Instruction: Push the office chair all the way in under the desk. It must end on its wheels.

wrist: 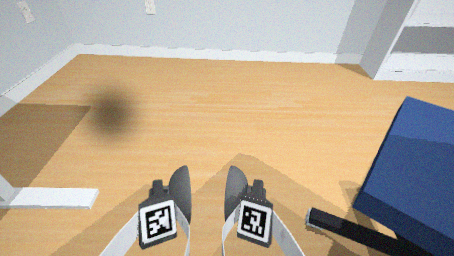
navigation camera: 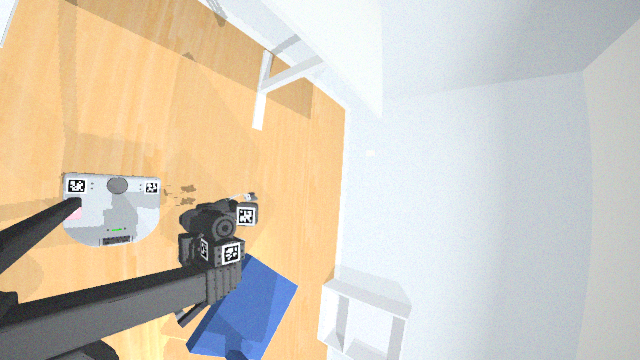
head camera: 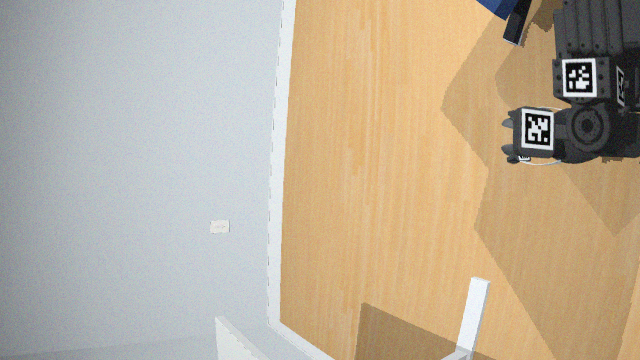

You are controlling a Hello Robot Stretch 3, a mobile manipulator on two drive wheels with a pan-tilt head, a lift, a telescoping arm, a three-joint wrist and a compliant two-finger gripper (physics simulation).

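Where they show: gripper, fingertip midpoint: [head camera: 507, 137]; robot's base at its link origin: [navigation camera: 118, 184].
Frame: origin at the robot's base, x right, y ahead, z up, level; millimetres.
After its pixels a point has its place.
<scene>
The office chair's blue seat [head camera: 495, 6] {z 471, x 510, y -338 mm} [navigation camera: 267, 305] {z 470, x 615, y -649 mm} [wrist: 415, 165] looks level; in the wrist view it is at the right. A black base leg [head camera: 517, 25] {z 107, x 634, y -411 mm} [wrist: 350, 232] sticks out from under it. The backrest is mostly out of view. The white desk [navigation camera: 350, 55] {z 951, x 557, y 552 mm} is at the top of the navigation view, apart from the chair; its foot [head camera: 473, 312] [navigation camera: 258, 112] [wrist: 55, 198] also shows at the lower left of the wrist view. My gripper [head camera: 506, 136] {z 710, x 360, y -17 mm} [wrist: 209, 184] {z 710, x 360, y -17 mm} is partly open and empty, above the floor, beside the seat on the desk's side.
A white shelf unit [navigation camera: 367, 296] {z 563, x 2005, y -1255 mm} [wrist: 382, 50] stands against the wall beyond the chair. A wall with a white baseboard [head camera: 276, 150] {z 58, x 2185, y 71 mm} [wrist: 210, 53] runs behind. My mobile base [navigation camera: 135, 200] {z 160, x 67, y -62 mm} is left of the gripper in the navigation view. An outlet [head camera: 220, 226] {z 397, x 2206, y 490 mm} is on the wall.
</scene>
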